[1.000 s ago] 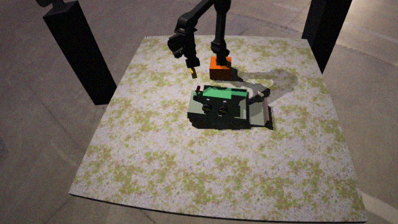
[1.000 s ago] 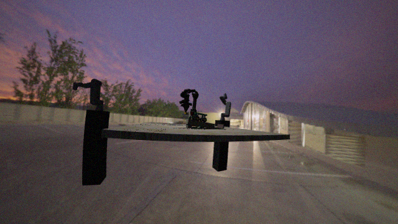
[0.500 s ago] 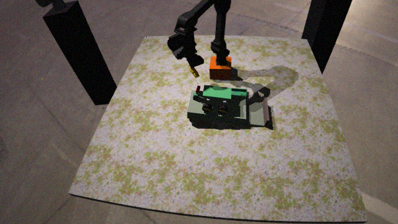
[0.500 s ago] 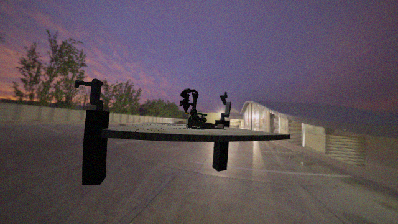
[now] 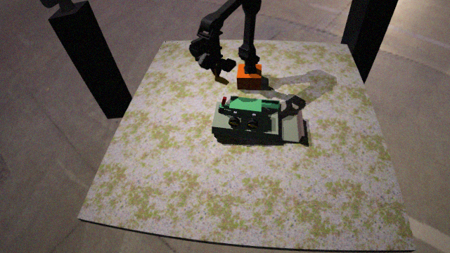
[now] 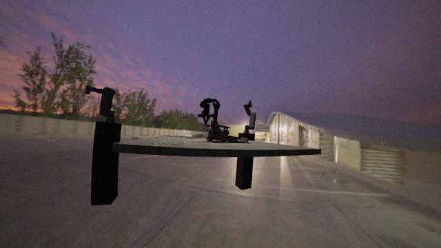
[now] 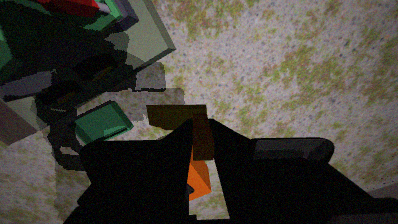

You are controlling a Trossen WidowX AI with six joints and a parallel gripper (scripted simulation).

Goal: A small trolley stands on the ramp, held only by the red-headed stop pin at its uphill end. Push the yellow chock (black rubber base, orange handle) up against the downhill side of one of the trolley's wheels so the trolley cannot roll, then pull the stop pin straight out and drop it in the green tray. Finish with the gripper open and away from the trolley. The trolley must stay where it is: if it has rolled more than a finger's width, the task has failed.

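Now: gripper tip 10 mm short of the yellow chock, 20 mm to the right of it and 10 mm above it. The rest, counted from my gripper tip: red-headed stop pin (140 mm ahead, 20 mm to the left, 50 mm below); then green trolley (170 mm ahead, 110 mm to the left, 60 mm below); then grey ramp (180 mm ahead, 120 mm to the left, 130 mm below).
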